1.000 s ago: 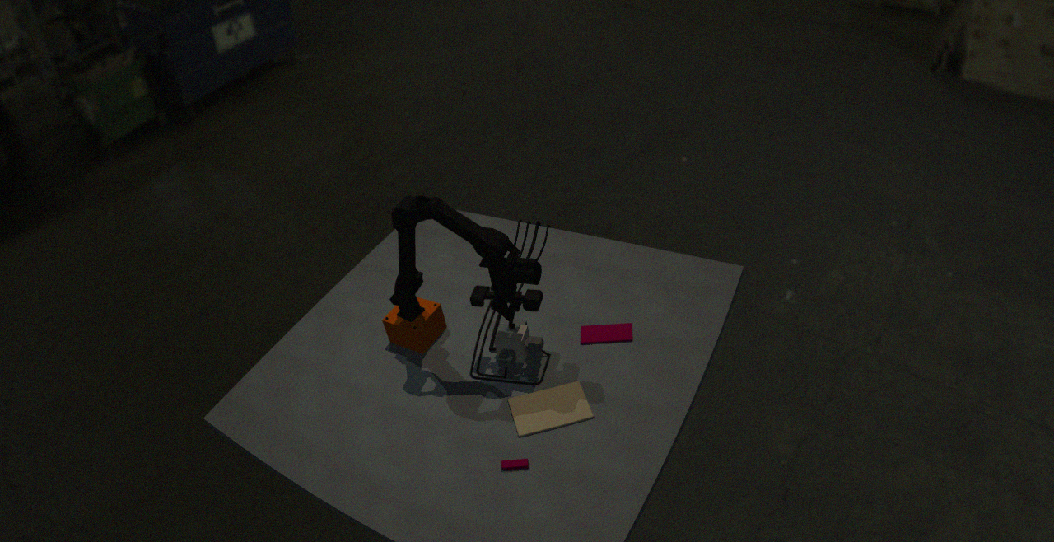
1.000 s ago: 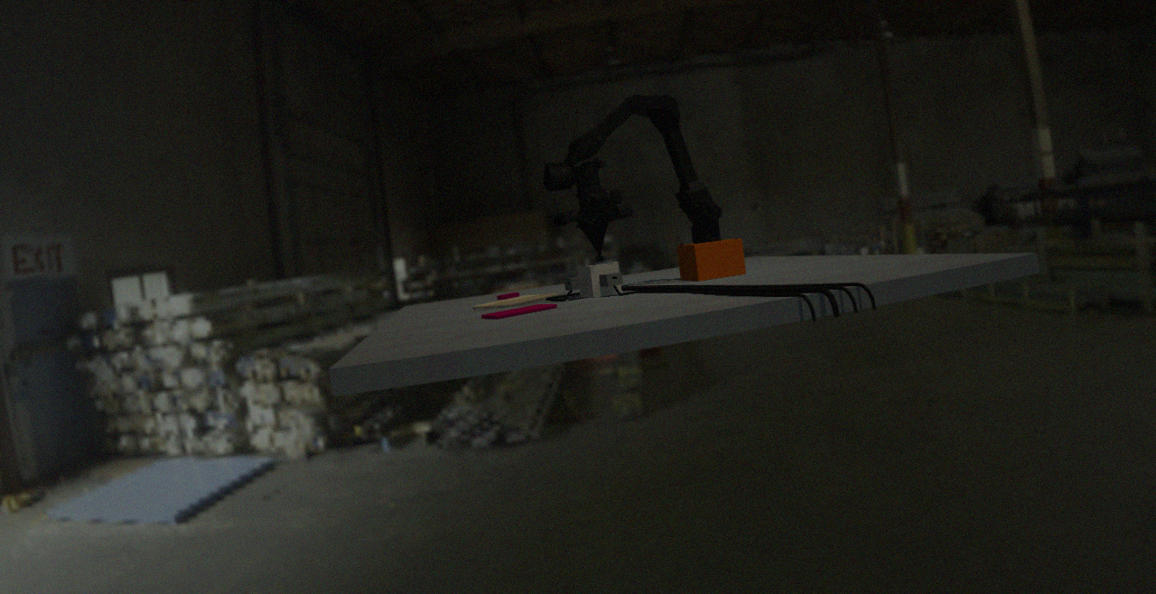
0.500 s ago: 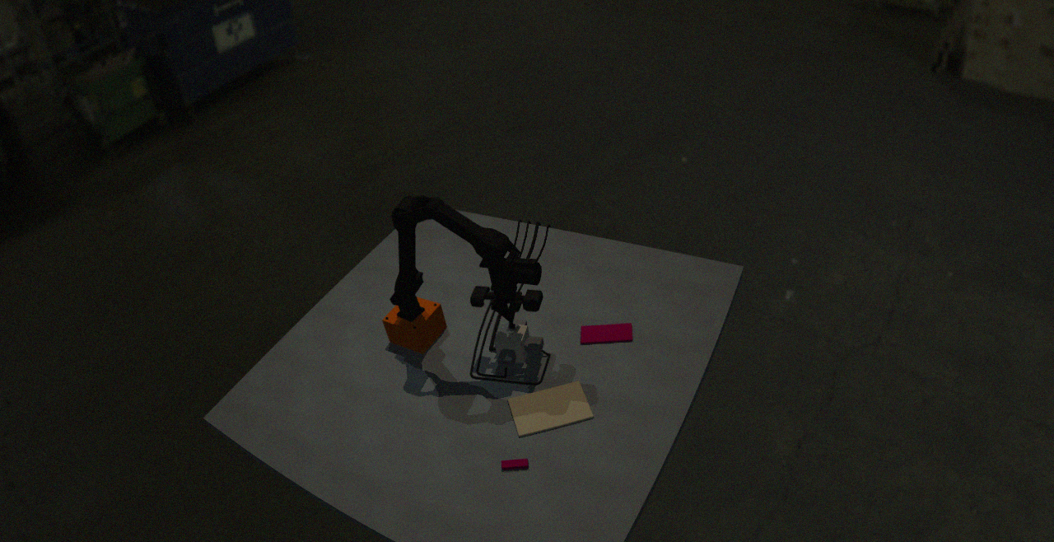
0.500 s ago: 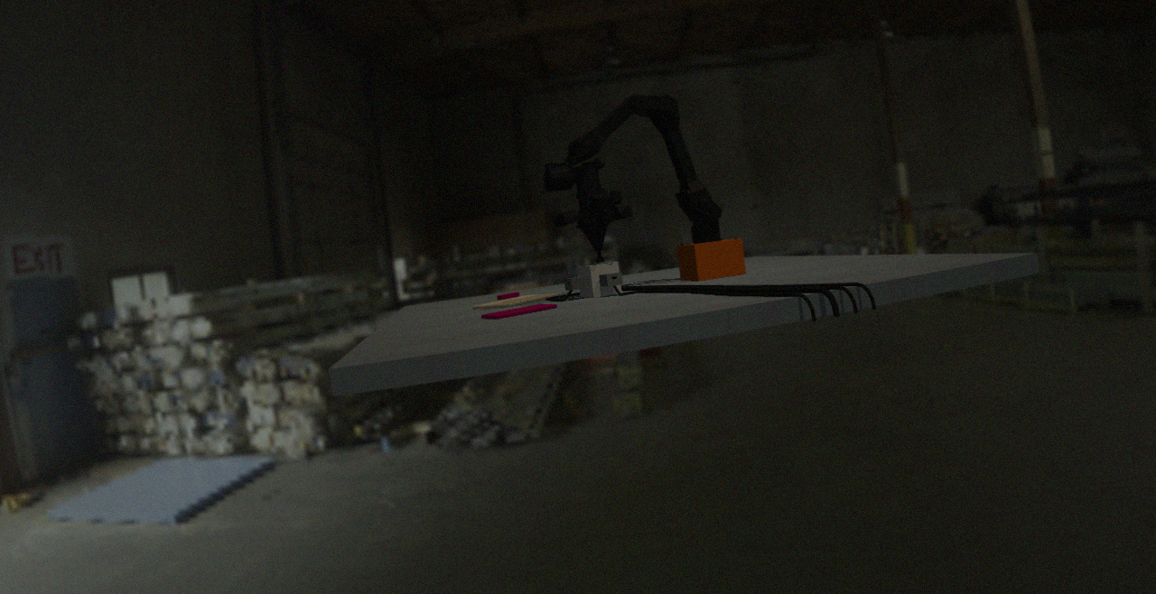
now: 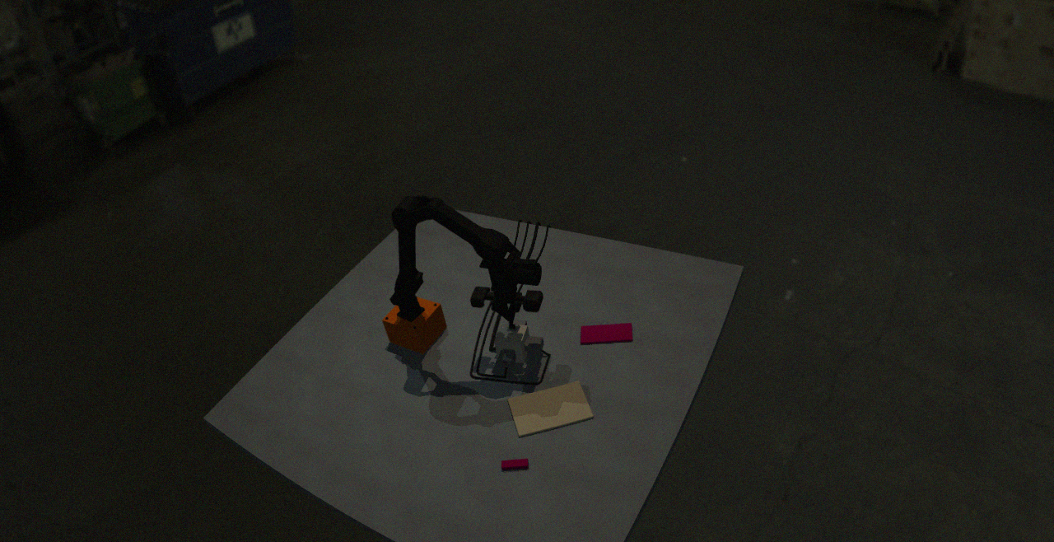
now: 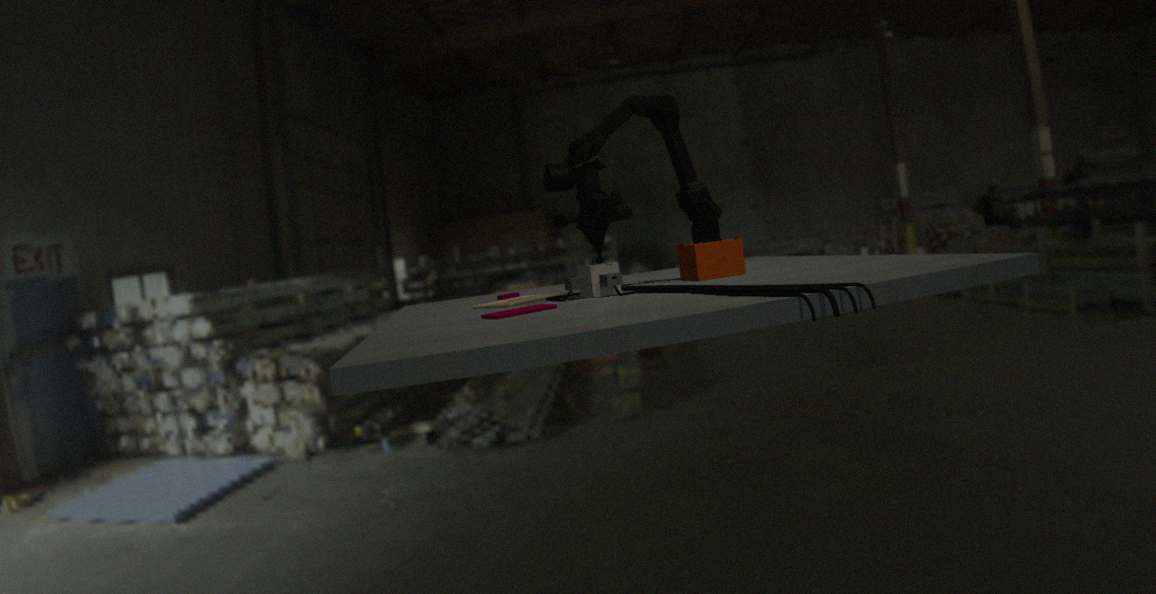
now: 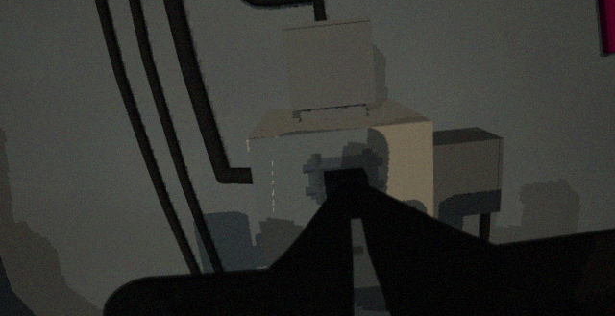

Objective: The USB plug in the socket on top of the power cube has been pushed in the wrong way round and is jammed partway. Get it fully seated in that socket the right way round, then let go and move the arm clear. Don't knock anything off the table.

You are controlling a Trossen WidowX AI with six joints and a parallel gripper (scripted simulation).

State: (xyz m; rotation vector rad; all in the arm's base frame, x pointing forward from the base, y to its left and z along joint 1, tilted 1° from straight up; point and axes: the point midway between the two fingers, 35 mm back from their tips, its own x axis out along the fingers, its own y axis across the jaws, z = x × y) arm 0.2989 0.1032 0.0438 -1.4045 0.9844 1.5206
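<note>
The dark USB plug lies 2 cm below my gripper tip. Also, from my gripper tip: beige card (22 cm ahead, 15 cm to the right, 10 cm below); magenta block (20 cm ahead, 16 cm to the left, 10 cm below); USB socket (4 cm below).
</note>
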